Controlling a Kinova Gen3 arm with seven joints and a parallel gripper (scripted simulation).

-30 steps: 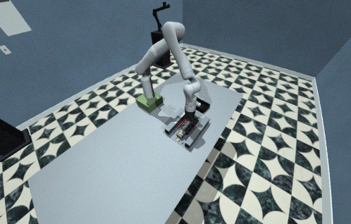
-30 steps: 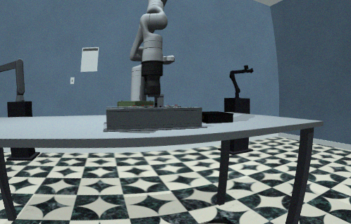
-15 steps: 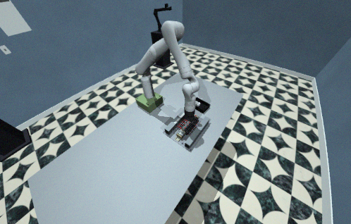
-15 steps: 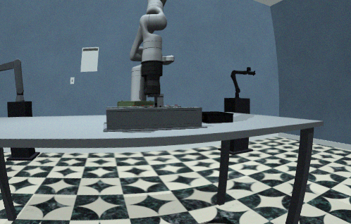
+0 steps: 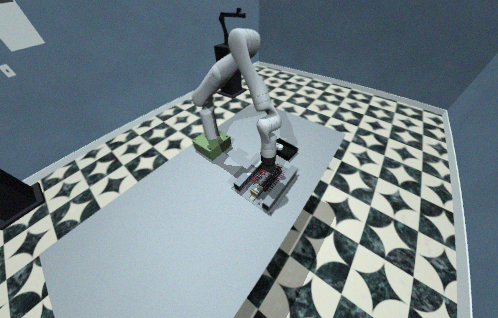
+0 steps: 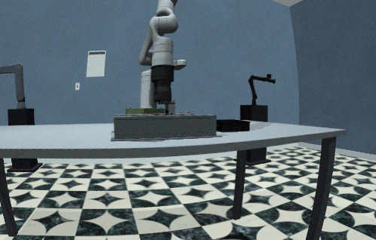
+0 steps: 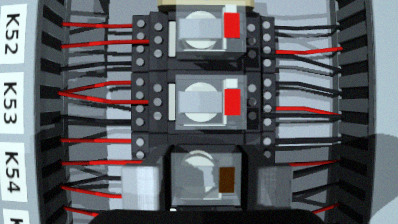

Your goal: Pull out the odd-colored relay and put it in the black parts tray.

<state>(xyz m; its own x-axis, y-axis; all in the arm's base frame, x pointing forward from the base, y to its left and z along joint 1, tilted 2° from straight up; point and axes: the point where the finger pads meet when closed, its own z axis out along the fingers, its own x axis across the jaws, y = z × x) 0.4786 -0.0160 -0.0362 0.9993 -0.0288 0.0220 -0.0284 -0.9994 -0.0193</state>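
My hand is 10 mm above the K54 relay. Round my hand: K52 relay (60 mm to the left, 10 mm below); then relay panel (40 mm to the right, 30 mm below); then K53 relay (30 mm to the left, 10 mm below).
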